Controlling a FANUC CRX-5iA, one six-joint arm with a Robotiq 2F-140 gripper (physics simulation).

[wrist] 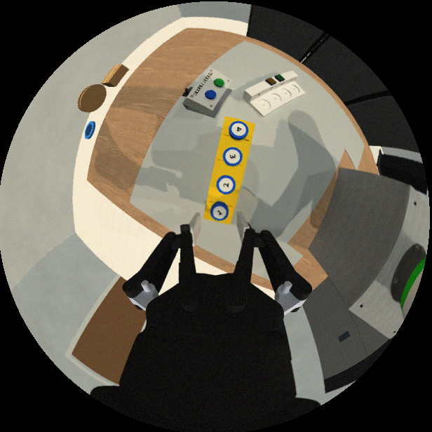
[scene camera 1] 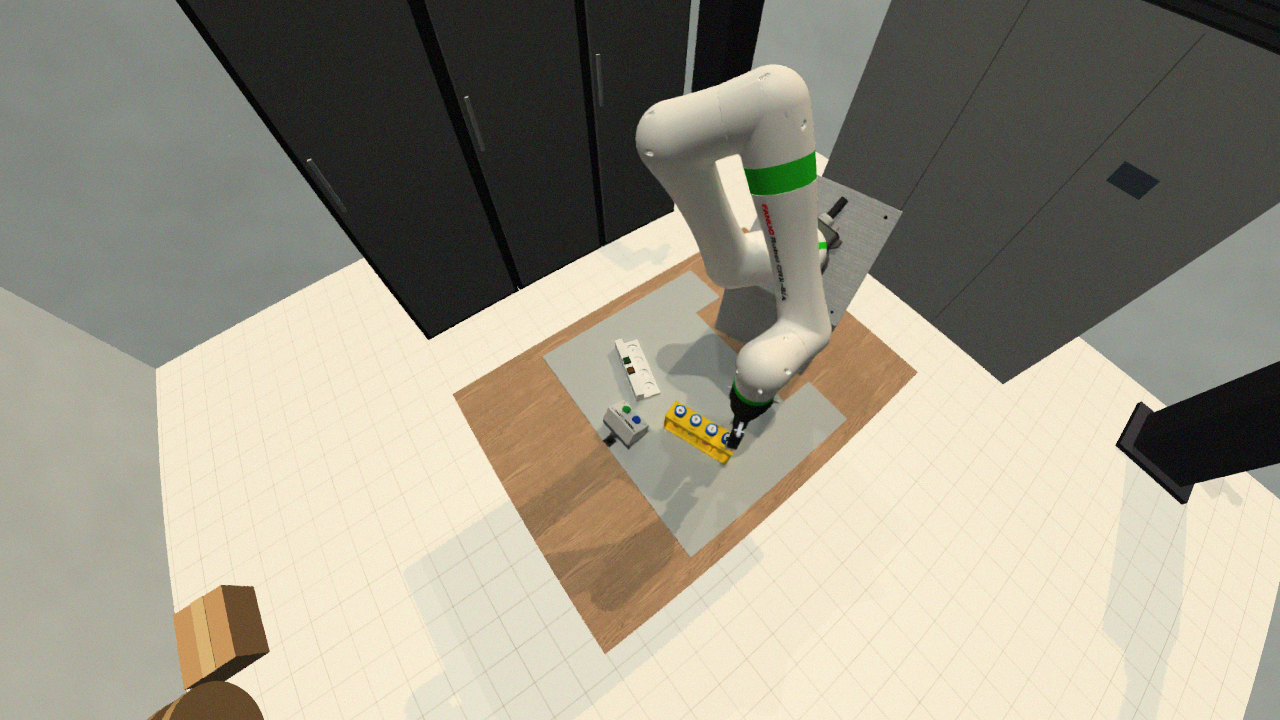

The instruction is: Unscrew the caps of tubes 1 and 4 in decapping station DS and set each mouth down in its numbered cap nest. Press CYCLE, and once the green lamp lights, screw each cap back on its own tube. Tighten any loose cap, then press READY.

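Note:
The yellow decapping station (scene camera 1: 694,438) (wrist: 244,144) holds a row of tubes with blue-rimmed white caps: cap 1 (wrist: 219,211), cap 2 (wrist: 226,185), cap 3 (wrist: 232,156) and cap 4 (wrist: 238,130). All four caps sit in the row; their threads are hidden. My gripper (scene camera 1: 735,437) (wrist: 218,219) is partly open and empty, above the cap 1 end, with its fingertips to either side of cap 1 in the wrist view. The white cap nest block (scene camera 1: 633,379) (wrist: 257,91) shows bare round nests. Its green lamp (wrist: 280,78) and amber lamp (wrist: 271,81) look dark.
A grey button box (scene camera 1: 625,430) (wrist: 202,109) with a green button (scene camera 1: 626,409) (wrist: 219,82) and a blue button (scene camera 1: 636,420) (wrist: 210,94) stands near the station's cap 4 end. Its labels are too small to read. The grey mat (scene camera 1: 689,528) lies on the wooden table (scene camera 1: 501,402).

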